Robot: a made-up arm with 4 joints. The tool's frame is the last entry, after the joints.
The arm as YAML. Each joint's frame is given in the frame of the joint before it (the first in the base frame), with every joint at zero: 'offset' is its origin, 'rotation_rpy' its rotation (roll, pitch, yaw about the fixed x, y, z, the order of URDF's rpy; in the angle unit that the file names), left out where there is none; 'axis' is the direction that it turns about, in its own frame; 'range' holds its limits. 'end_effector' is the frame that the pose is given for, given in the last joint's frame.
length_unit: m
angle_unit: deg
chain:
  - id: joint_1
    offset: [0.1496, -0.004, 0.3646]
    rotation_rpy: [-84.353, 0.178, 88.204]
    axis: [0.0, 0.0, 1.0]
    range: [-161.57, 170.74]
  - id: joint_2
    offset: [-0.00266, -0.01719, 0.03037]
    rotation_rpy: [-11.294, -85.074, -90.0]
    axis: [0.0, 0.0, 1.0]
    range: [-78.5, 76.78]
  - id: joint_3
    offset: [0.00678, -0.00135, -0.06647]
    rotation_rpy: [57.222, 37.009, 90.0]
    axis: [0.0, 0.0, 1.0]
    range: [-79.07, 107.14]
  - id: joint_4
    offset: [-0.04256, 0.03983, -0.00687]
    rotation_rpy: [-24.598, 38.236, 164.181]
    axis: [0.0, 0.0, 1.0]
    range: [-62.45, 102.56]
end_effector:
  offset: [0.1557, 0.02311, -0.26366]
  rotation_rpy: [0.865, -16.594, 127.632]
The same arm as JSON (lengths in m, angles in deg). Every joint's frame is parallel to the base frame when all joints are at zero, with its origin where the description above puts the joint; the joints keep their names.
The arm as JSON. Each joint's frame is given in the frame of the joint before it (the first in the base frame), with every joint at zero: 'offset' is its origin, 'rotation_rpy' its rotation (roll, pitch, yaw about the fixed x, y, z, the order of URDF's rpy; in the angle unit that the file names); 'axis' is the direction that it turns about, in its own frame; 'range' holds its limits. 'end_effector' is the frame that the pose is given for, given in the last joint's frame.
{"length_unit": "m", "angle_unit": "deg", "chain": [{"id": "joint_1", "offset": [0.1496, -0.004, 0.3646], "rotation_rpy": [0.0, 0.0, 0.0], "axis": [-0.994648, 0.031502, 0.098405], "range": [-161.57, 170.74]}, {"id": "joint_2", "offset": [-0.0286, -0.0017, 0.0201], "rotation_rpy": [0.0, 0.0, 0.0], "axis": [-0.173798, 0.198398, -0.964589], "range": [-78.5, 76.78]}, {"id": "joint_3", "offset": [0.0048, -0.0143, 0.0651], "rotation_rpy": [0.0, 0.0, 0.0], "axis": [-0.879488, 0.431394, -0.200997], "range": [-79.07, 107.14]}, {"id": "joint_4", "offset": [0.0172, -0.0068, -0.0557], "rotation_rpy": [0.0, 0.0, 0.0], "axis": [-0.842433, -0.277211, -0.462018], "range": [-62.45, 102.56]}], "end_effector": {"offset": [0.3001, -0.0427, 0.0491], "rotation_rpy": [178.06, -45.84, -158.75]}}
